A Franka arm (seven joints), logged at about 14 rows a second.
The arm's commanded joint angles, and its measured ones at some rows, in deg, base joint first. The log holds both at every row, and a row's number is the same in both.
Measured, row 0:
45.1, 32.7, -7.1, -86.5, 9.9, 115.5, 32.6
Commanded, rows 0 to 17:
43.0, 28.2, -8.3, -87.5, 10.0, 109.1, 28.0
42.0, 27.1, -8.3, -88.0, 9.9, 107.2, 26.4
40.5, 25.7, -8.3, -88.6, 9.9, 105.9, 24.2
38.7, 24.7, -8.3, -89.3, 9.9, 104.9, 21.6
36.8, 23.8, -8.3, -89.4, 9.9, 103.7, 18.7
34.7, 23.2, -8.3, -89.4, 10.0, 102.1, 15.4
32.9, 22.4, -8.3, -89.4, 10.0, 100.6, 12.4
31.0, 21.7, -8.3, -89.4, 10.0, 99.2, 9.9
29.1, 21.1, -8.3, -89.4, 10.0, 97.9, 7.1
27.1, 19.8, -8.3, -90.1, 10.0, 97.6, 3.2
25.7, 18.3, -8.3, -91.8, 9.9, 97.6, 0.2
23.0, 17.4, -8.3, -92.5, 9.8, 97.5, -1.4
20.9, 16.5, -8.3, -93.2, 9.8, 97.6, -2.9
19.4, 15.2, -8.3, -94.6, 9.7, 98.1, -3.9
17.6, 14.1, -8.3, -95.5, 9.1, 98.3, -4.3
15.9, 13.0, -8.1, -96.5, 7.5, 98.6, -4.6
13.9, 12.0, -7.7, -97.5, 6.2, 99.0, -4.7
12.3, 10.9, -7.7, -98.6, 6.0, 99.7, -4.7
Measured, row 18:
14.9, 14.9, -8.7, -94.1, 7.3, 97.9, -4.5
